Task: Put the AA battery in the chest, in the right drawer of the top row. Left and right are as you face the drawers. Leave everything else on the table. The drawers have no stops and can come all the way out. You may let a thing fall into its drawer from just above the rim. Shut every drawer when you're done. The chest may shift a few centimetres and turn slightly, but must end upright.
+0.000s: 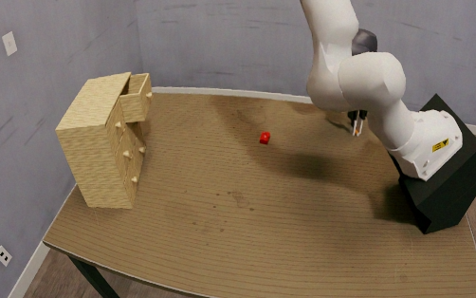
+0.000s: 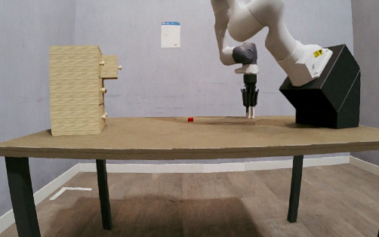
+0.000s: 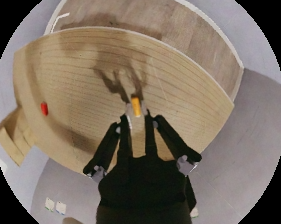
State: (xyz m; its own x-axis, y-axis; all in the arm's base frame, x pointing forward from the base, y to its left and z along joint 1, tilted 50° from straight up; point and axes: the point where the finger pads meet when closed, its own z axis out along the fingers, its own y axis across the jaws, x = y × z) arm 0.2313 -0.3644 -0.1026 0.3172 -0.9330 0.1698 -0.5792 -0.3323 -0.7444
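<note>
The AA battery lies 3 cm below my hand. Round my hand: small red block: 34 cm ahead, 9 cm to the left, 2 cm below.
</note>
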